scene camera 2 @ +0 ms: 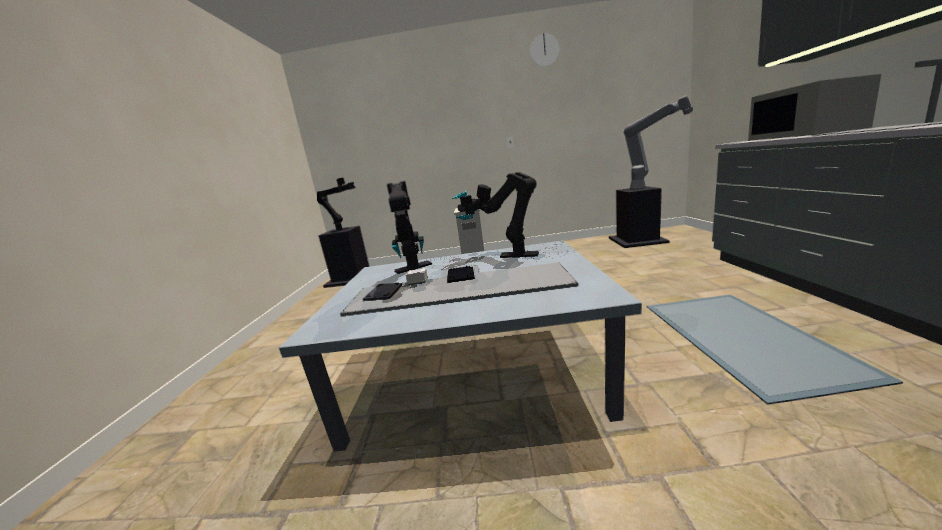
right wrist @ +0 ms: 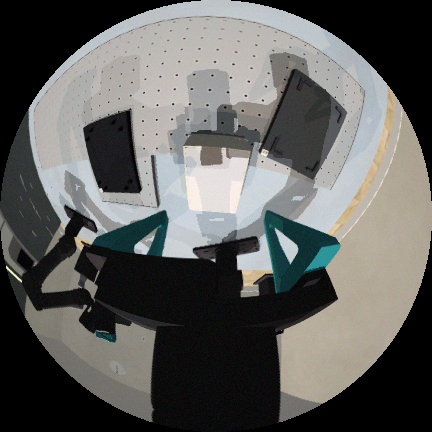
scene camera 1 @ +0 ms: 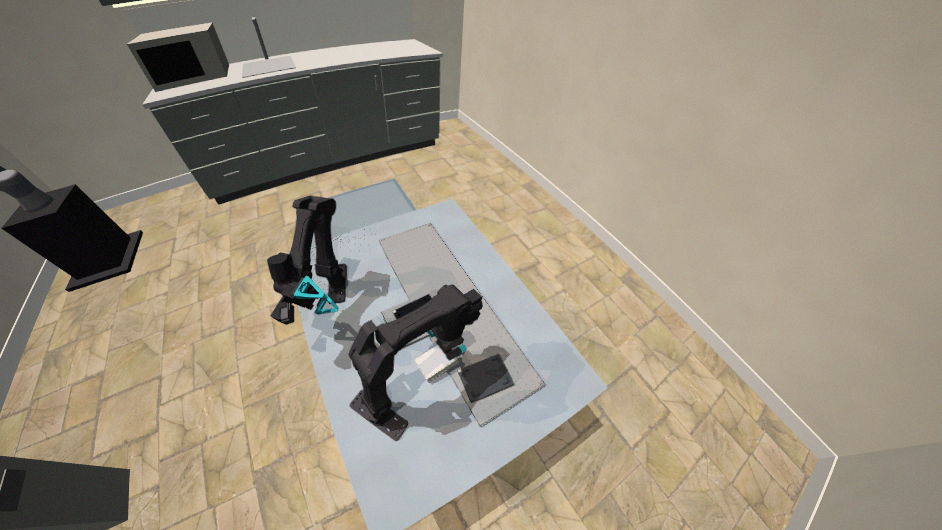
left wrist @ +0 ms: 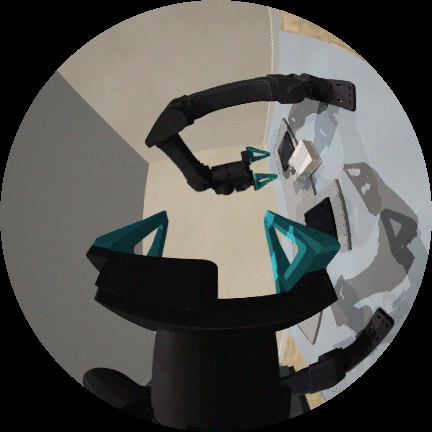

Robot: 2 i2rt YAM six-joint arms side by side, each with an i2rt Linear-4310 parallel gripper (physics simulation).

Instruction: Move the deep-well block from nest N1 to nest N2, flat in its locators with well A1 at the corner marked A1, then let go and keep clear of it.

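Places are measured from the left arm's base along level axes (x ahead, y left, z up), in centimetres.
Pixels of known places: left gripper, between the fingertips: [scene camera 2: 454, 207] [right wrist: 111, 325] [scene camera 1: 331, 303] [left wrist: 215, 215]; right gripper, between the fingertips: [scene camera 2: 411, 255] [right wrist: 215, 215] [scene camera 1: 441, 347] [left wrist: 273, 163]; left arm's base, origin of its link: [scene camera 2: 519, 255] [right wrist: 79, 217] [scene camera 1: 337, 283]; right arm's base, origin of its link: [scene camera 2: 413, 267] [right wrist: 225, 248] [scene camera 1: 378, 414] [left wrist: 327, 90].
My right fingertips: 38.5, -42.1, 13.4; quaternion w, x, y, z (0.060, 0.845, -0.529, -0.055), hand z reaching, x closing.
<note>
Ahead of a thing's pixels: the offset from my right fingertips to its top centre, as dx, dy, dz. Level surfaces: height alone.
The pale deep-well block @(-1.8, -0.3, -7.4) [scene camera 1: 434, 363] [scene camera 2: 416, 276] [left wrist: 306, 160] [right wrist: 217, 175] rests outside both nests, between them at the pegboard's near edge in the right wrist view; it looks tilted. One dark nest plate @(+14.0, -9.1, -10.4) [scene camera 1: 486, 378] [scene camera 2: 382, 291] [left wrist: 286, 147] [right wrist: 297, 125] has corner locators and a small pale corner tag. The other dark nest plate @(-5.8, +20.2, -10.0) [scene camera 2: 460, 273] [left wrist: 320, 220] [right wrist: 114, 152] also shows empty. I cannot read which is N1 or N2. My right gripper [scene camera 1: 447, 342] [scene camera 2: 409, 246] [left wrist: 273, 163] [right wrist: 215, 215] is open, above the block and apart from it. My left gripper [scene camera 1: 317, 296] [scene camera 2: 456, 206] [left wrist: 215, 215] is open, high and away from the block.
The perforated board @(dz -12.1) [scene camera 1: 421, 247] [scene camera 2: 526, 283] [right wrist: 165, 50] carries the nest plates on the pale blue table @(dz -13.4) [scene camera 1: 395, 487] [scene camera 2: 461, 323]. In scene camera 1 my right arm [scene camera 1: 408, 323] reaches over the table and partly hides the other nest. A cabinet [scene camera 1: 349, 105] stands beyond the table.
</note>
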